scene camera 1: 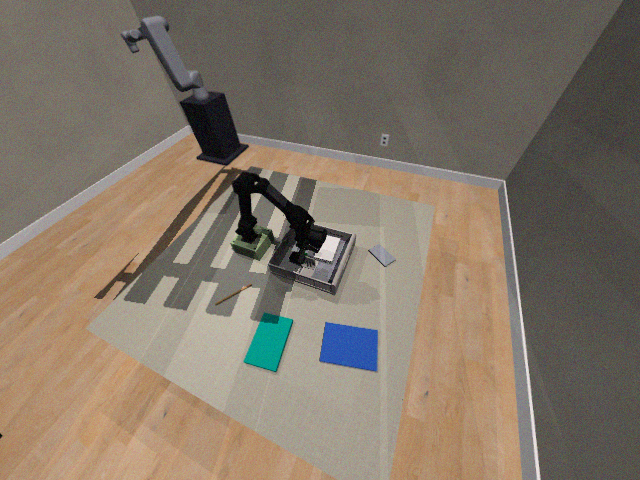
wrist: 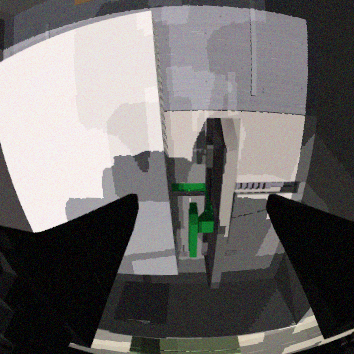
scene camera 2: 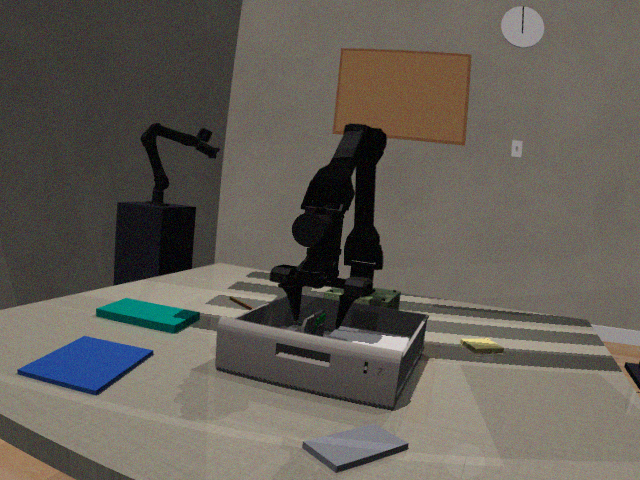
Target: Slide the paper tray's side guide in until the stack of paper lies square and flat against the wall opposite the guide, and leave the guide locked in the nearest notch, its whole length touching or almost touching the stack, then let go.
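Seen in the pictures: gripper, fingertip midpoint: (scene camera 1: pixel 306 256) (wrist: pixel 203 201) (scene camera 2: pixel 316 324); arm's base at its link origin: (scene camera 1: pixel 249 237).
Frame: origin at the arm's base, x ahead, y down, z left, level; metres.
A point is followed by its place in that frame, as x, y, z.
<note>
The paper tray (scene camera 1: pixel 347 260) @[0.496, 0.045, 0.076] (scene camera 2: pixel 258 351) @[0.501, 0.024, -0.024] stands on the table with the white stack of paper (scene camera 1: pixel 328 249) @[0.390, 0.034, 0.097] (scene camera 2: pixel 388 341) @[0.269, 0.034, 0.138] (wrist: pixel 115 90) @[0.380, 0.034, 0.061] inside. In the wrist view the stack lies at the left; whether it lies flush against the wall opposite the guide is unclear. The upright side guide (wrist: pixel 216 200) @[0.319, 0.006, -0.001], with a green latch (wrist: pixel 193 230) @[0.306, -0.004, 0.012] on its stack-facing side, stands right of the stack, with a visible gap between them. My gripper (scene camera 1: pixel 303 256) @[0.314, 0.014, 0.005] (scene camera 2: pixel 318 324) @[0.314, 0.014, 0.005] (wrist: pixel 203 201) @[0.314, 0.014, 0.005] is open and empty, fingers astride the guide, left fingertip over the stack, right fingertip beyond the guide.
A notched strip (wrist: pixel 265 187) @[0.299, 0.068, -0.063] runs right of the guide. A green base block (scene camera 1: pixel 251 245) @[0.038, 0.000, -0.040] carries the arm behind the tray. Around are a teal slab (scene camera 1: pixel 268 342) @[0.333, 0.060, -0.393] (scene camera 2: pixel 147 314) @[0.357, 0.059, -0.364], a blue slab (scene camera 1: pixel 349 346) @[0.629, 0.069, -0.284] (scene camera 2: pixel 86 363) @[0.644, 0.069, -0.269], a grey slab (scene camera 1: pixel 382 255) @[0.644, 0.067, 0.182] (scene camera 2: pixel 355 446) @[0.650, 0.067, 0.189], a thin brown stick (scene camera 1: pixel 233 294) @[0.070, 0.072, -0.271] and a yellow pad (scene camera 2: pixel 481 345) @[0.069, 0.067, 0.316].
</note>
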